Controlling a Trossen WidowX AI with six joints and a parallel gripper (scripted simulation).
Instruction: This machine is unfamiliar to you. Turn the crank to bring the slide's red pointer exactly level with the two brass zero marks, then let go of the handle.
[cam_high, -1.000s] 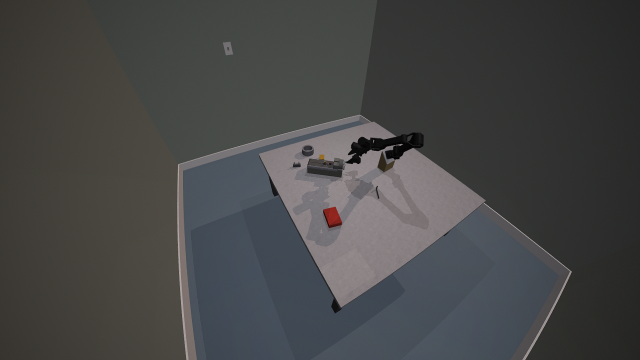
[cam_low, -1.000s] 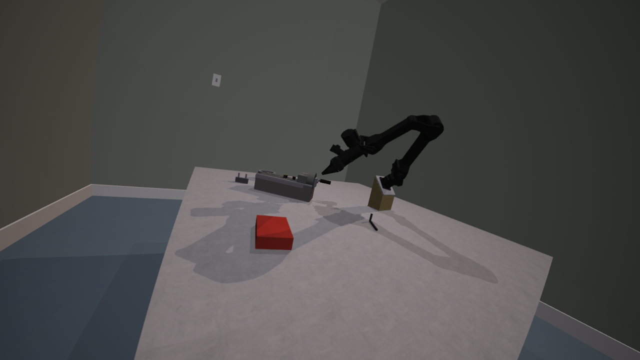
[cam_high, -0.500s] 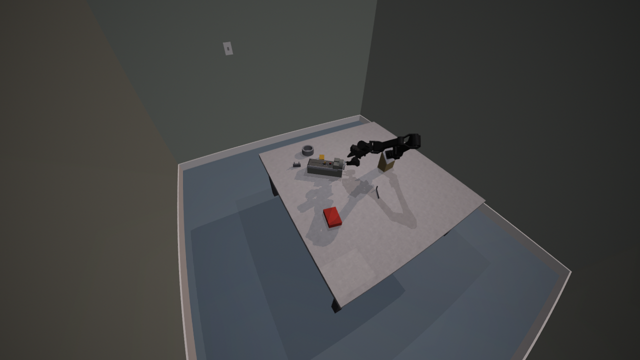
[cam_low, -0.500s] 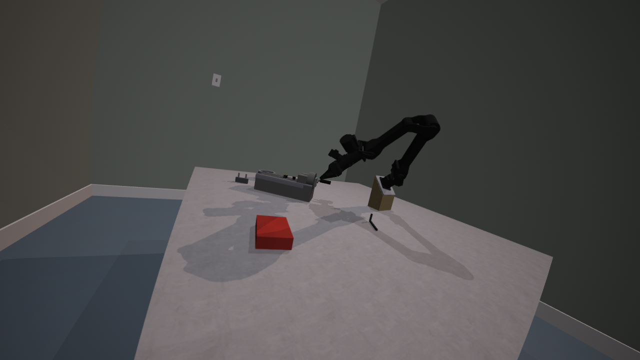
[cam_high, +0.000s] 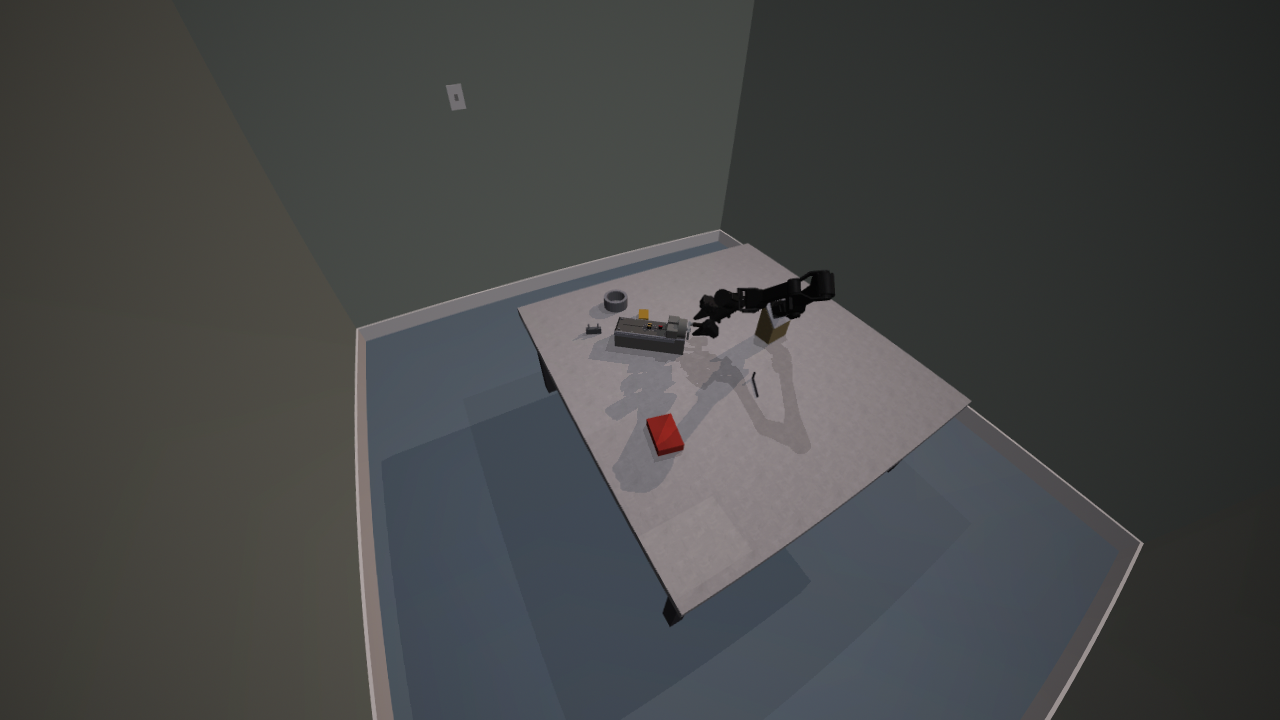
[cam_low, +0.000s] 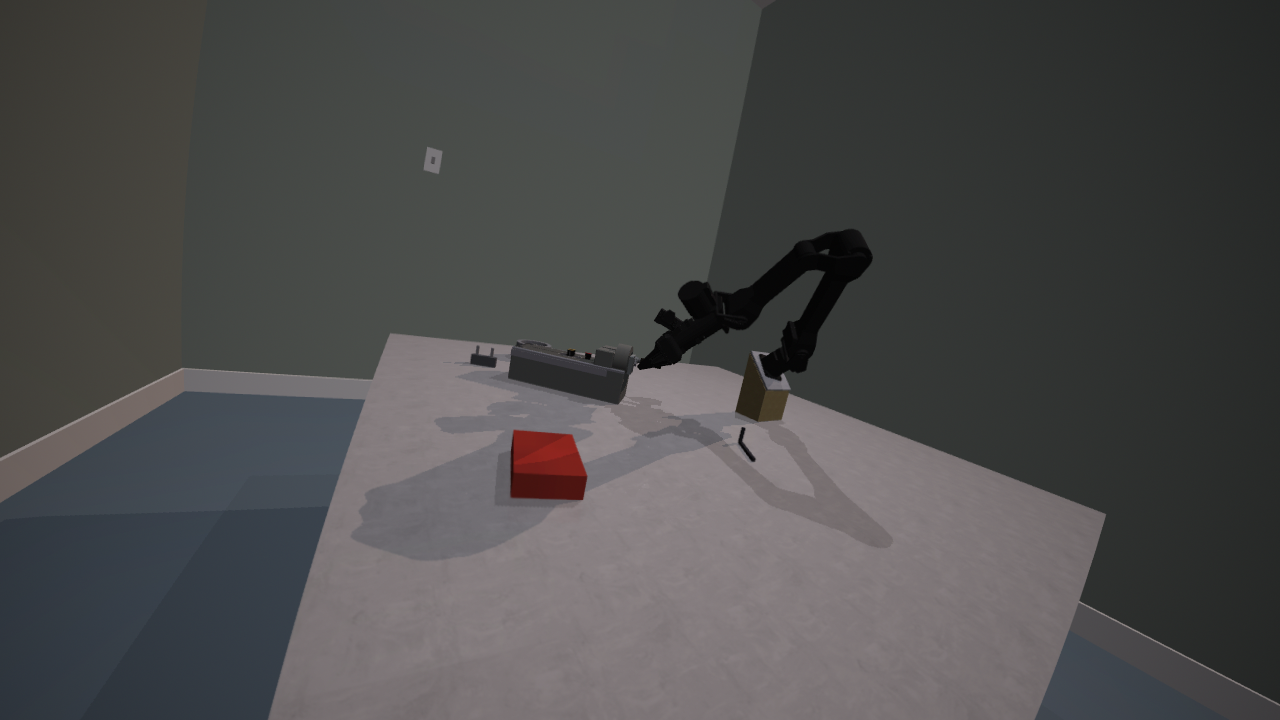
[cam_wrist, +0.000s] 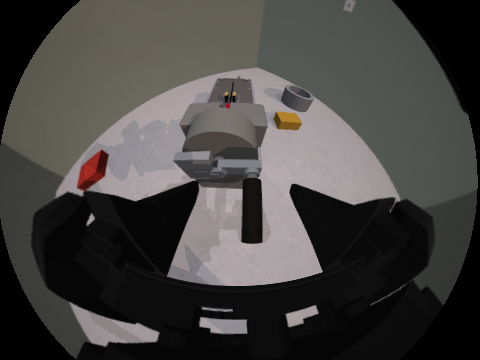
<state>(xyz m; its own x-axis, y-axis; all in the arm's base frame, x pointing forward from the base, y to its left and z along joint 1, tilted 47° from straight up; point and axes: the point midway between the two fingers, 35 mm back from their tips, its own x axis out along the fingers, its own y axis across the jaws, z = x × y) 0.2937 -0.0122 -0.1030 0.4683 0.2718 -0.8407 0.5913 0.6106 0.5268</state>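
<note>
The black crank handle lies 2 cm behind my gripper tip, 1 cm to the left of it and 1 cm above it. Round my gripper tip: yellow block 22 cm to the right, 9 cm ahead, 7 cm below; then red pointer 11 cm ahead, 5 cm to the right; then black bent key 27 cm to the left, 9 cm behind, 7 cm below.
</note>
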